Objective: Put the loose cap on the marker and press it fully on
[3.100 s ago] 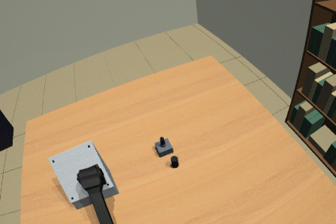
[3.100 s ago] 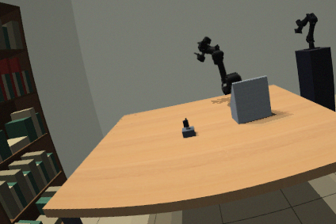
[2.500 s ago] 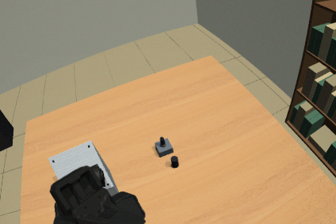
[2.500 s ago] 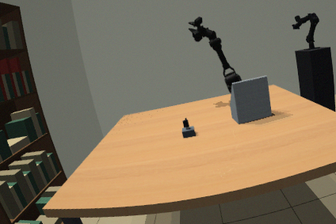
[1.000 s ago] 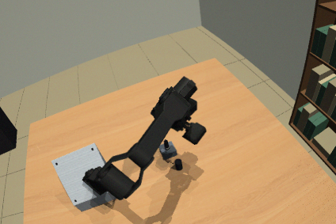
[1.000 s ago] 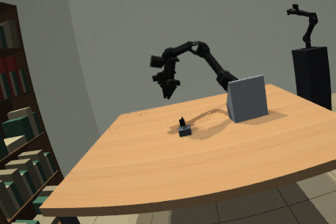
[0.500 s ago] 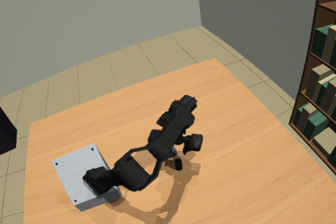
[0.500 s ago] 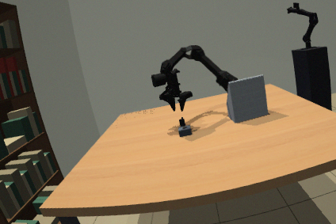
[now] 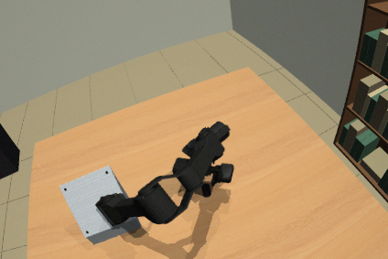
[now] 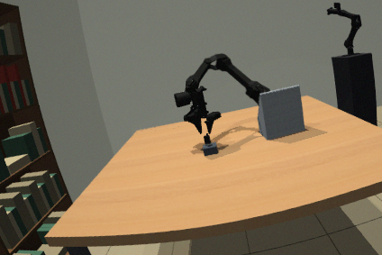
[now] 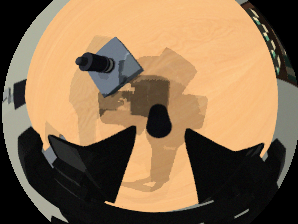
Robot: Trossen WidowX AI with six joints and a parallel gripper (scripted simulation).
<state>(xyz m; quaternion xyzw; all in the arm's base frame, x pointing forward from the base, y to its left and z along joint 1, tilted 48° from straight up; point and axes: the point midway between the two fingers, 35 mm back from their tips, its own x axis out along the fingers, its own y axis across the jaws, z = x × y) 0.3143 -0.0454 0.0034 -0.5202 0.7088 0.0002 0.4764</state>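
My gripper tip is now 4 cm above the dark marker cap. Round my gripper tip: blue-grey holder block (10 cm to the left, 5 cm below).
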